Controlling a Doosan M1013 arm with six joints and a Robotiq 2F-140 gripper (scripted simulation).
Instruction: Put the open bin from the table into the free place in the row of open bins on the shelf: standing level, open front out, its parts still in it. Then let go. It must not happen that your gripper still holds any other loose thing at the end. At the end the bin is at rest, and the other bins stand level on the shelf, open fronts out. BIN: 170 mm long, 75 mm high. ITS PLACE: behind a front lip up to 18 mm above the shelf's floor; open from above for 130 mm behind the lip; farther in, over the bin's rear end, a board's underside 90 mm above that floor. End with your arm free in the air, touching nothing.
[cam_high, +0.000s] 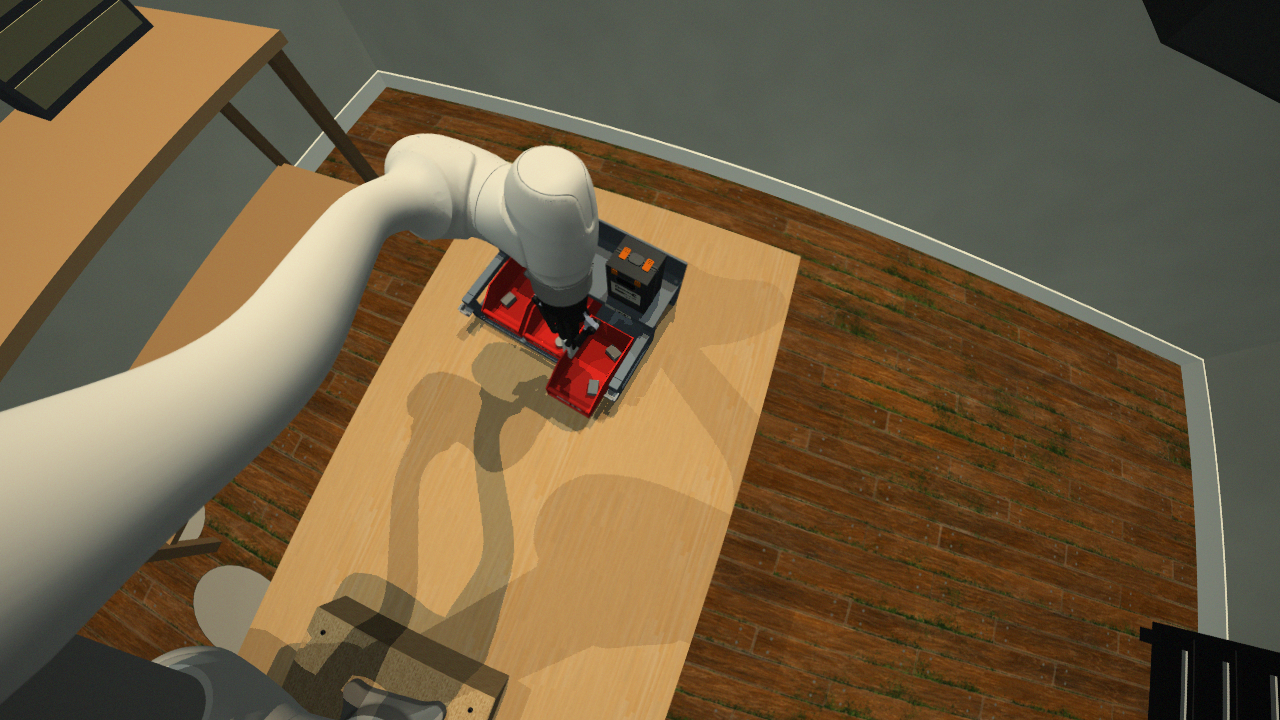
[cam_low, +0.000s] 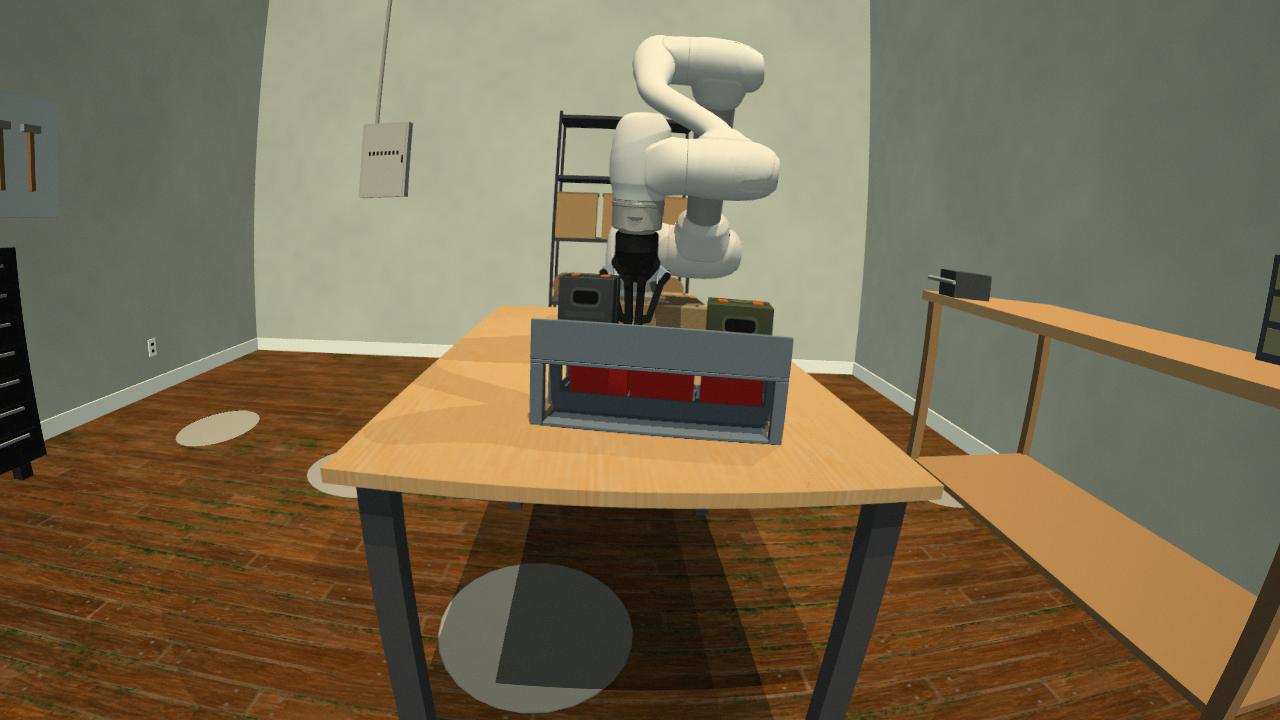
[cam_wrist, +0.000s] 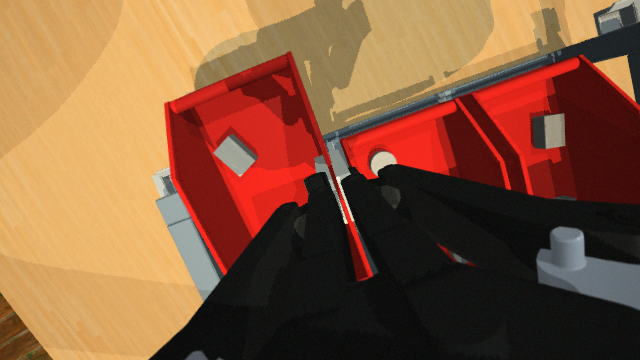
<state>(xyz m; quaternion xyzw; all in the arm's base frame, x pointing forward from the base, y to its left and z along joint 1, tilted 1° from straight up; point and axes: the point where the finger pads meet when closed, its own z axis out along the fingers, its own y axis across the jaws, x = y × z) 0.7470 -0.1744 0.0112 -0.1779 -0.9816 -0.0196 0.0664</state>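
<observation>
Now: the front lip 7 cm to the left of my hand and 9 cm below it.
</observation>
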